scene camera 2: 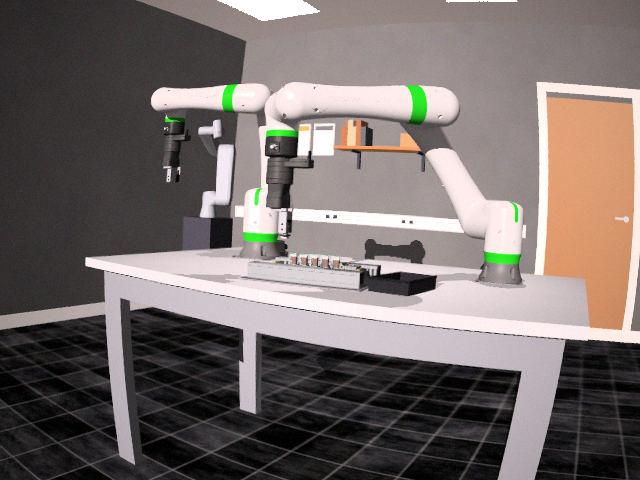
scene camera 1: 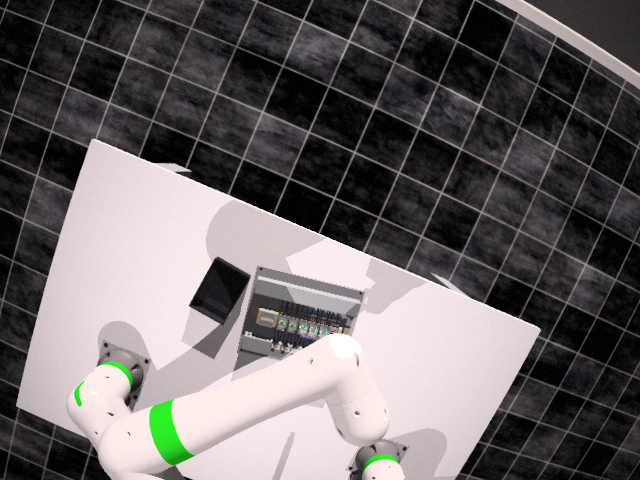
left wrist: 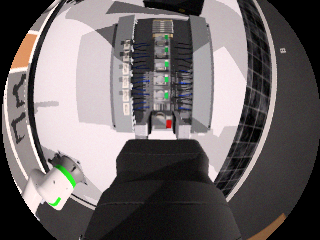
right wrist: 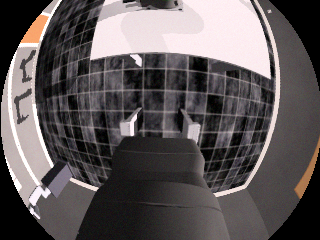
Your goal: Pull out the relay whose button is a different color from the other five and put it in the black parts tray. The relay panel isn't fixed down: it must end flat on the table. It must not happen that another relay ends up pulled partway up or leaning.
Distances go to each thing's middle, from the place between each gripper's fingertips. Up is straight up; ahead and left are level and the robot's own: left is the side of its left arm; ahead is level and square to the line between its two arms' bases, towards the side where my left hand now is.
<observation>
I see my left gripper (scene camera 2: 285, 232) 34 cm to the right of the black parts tray (scene camera 1: 220, 287) and 12 cm above it. Round my left hand: grey relay panel (scene camera 1: 345, 302) 11 cm below, 9 cm to the left, 1 cm behind.
My right gripper is now 38 cm short of the grey relay panel, 89 cm to the right of it and 26 cm above it. From my right hand the other things lie so: black parts tray 39 cm ahead, 114 cm to the left, 27 cm below.
</observation>
